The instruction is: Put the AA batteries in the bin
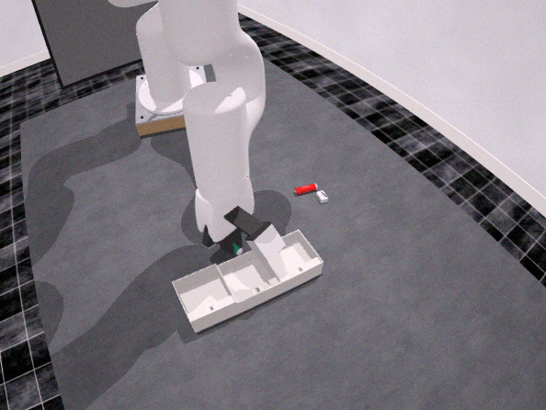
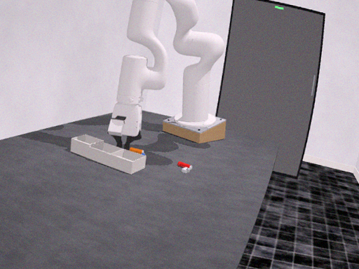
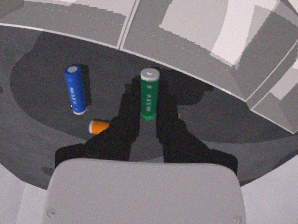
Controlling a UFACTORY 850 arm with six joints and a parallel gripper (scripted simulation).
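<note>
My hand is 60 mm to the right of the blue battery, 20 mm past it and 20 mm above it. Also, from my hand: orange AA battery: 60 mm behind, 20 mm to the left, 20 mm below; white three-compartment tray: 90 mm ahead, 10 mm to the right; green AA battery: 20 mm below.
</note>
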